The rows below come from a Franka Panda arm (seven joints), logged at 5 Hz.
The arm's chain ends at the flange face. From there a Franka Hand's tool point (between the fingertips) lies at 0.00 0.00 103.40 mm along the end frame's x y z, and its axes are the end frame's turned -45 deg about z.
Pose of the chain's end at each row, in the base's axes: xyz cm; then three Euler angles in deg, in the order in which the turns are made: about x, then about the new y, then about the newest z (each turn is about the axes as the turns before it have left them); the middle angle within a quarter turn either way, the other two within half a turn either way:
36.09, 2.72, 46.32, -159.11, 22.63, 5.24
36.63, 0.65, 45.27, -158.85, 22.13, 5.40
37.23, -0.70, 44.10, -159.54, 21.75, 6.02
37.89, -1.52, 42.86, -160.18, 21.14, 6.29
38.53, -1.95, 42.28, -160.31, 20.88, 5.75
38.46, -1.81, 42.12, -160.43, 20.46, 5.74
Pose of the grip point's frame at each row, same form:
40.07, 6.12, 37.40, -159.11, 22.63, -39.76
40.53, 4.11, 36.34, -158.85, 22.13, -39.60
41.06, 2.66, 35.10, -159.54, 21.75, -38.98
41.62, 1.75, 33.79, -160.18, 21.14, -38.71
42.22, 1.31, 33.18, -160.31, 20.88, -39.25
42.07, 1.43, 32.99, -160.43, 20.46, -39.26

